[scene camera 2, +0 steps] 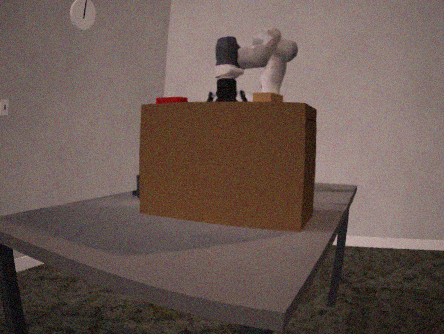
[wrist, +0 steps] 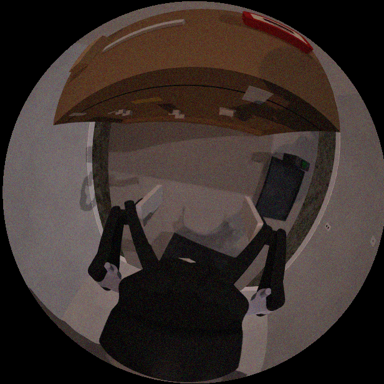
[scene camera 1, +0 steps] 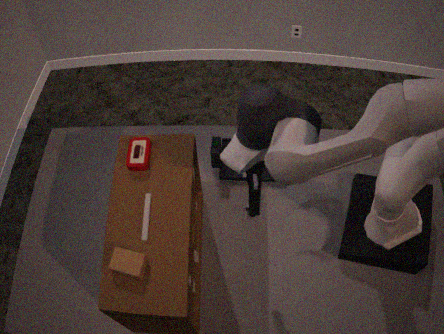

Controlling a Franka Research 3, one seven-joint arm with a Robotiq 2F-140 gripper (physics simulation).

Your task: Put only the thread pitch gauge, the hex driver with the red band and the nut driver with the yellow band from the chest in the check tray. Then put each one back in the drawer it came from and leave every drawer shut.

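Note:
The brown wooden chest [scene camera 1: 167,240] [scene camera 2: 225,165] [wrist: 200,50] stands on the table. Its drawer front shows steeply foreshortened in the wrist view, with small pale handles, and no drawer visibly stands out. My gripper [scene camera 1: 253,209] [scene camera 2: 226,96] [wrist: 202,199] is open and empty, raised in front of the chest's drawer side. The dark check tray [scene camera 1: 230,175] [wrist: 281,190] lies on the table to the gripper's right in the wrist view; the arm partly covers it in scene camera 1. I can make out no tools in it. The gauge and the two drivers do not show.
On the chest top are a red device [scene camera 1: 138,153] [scene camera 2: 171,100] [wrist: 277,32], a white strip [scene camera 1: 146,216] [wrist: 145,33] and a light wooden block [scene camera 1: 128,262] [scene camera 2: 267,97] [wrist: 87,55]. A small black box [scene camera 1: 216,152] with a green spot adjoins the tray. The arm's black base [scene camera 1: 355,235] stands opposite the chest.

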